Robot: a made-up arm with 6 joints. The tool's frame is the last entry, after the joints.
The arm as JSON. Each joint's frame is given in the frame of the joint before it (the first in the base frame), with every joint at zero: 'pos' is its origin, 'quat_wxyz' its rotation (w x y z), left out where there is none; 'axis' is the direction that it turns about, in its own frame. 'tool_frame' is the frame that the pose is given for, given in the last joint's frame.
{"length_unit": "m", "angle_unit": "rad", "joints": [
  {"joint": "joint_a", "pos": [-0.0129, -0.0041, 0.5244], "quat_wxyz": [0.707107, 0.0, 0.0, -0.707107], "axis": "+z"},
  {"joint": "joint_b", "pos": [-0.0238, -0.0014, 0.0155], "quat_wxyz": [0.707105, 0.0, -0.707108, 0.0], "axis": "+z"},
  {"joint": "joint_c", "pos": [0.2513, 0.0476, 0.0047], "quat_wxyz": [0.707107, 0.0, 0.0, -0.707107], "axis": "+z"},
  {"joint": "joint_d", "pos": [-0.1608, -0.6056, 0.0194], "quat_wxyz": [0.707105, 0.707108, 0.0, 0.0], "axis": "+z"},
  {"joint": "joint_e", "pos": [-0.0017, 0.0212, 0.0], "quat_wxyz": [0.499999, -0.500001, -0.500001, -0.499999], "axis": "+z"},
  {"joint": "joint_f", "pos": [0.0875, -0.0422, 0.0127], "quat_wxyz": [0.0, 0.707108, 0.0, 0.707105], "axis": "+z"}
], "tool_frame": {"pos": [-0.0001, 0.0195, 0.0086], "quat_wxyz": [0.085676, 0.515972, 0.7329, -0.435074]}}
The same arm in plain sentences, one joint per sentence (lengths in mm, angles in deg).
The arm has six revolute joints in a row. What follows holds with every joint at zero, and every direction is one of the base frame's. Joint 1 is mounted 12.9 mm along -x and 4.1 mm along -y and 524.4 mm along +z from the base frame's origin and turns about +z. Joint 2 is mounted 1.4 mm along -x and 23.8 mm along +y and 15.5 mm along +z from joint 1 and turns about +y. Joint 3 is mounted 47.6 mm along +x and 4.7 mm along +y and 251.3 mm along +z from joint 2 and turns about +y. Joint 4 is mounted 160.8 mm along +x and 19.4 mm along +y and 605.6 mm along -z from joint 3 and turns about -z. Joint 5 is mounted 1.7 mm along +x and 21.2 mm along +y from joint 4 and turns about +y. Joint 6 is mounted 42.2 mm along +x and 12.7 mm along +y and 87.5 mm along -z from joint 5 and turns about -z. The tool frame, which is the frame that the pose is given for, is mounted 19.5 mm along +x and 0.1 mm along -y and 8.6 mm along -z from joint 6; its axes are the base frame's turned by roll 42.16, pitch -35.07 and yaw -33.59 deg (as in URDF: about the fixed x, then y, then z).
